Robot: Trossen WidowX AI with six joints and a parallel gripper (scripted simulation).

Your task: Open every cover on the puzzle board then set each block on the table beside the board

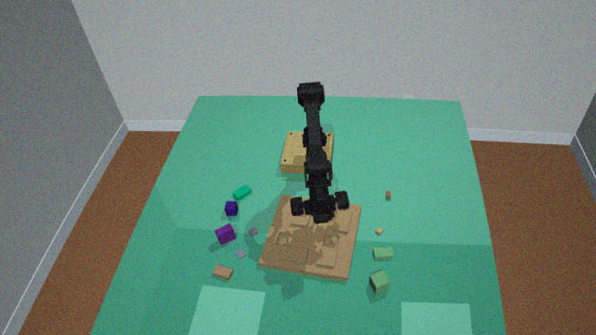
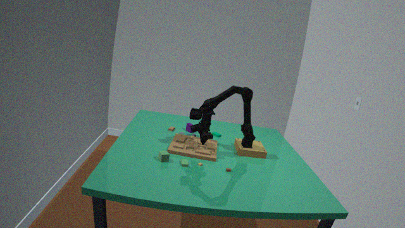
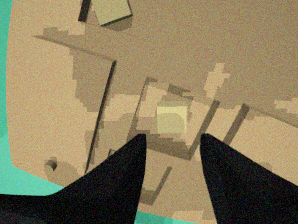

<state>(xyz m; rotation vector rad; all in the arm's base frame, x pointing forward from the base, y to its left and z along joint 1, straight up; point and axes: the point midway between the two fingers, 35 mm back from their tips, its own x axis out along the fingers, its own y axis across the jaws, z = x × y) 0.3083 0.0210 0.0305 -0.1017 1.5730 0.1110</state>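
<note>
Now: the tan puzzle board 5 cm ahead of my gripper tip, 2 cm to the right of it and 3 cm below it. Also, from my gripper tip: teal block: 16 cm behind, 30 cm to the right, 4 cm below; orange block: 19 cm ahead, 32 cm to the right, 4 cm below; purple cube: 7 cm behind, 33 cm to the right, 3 cm below.
</note>
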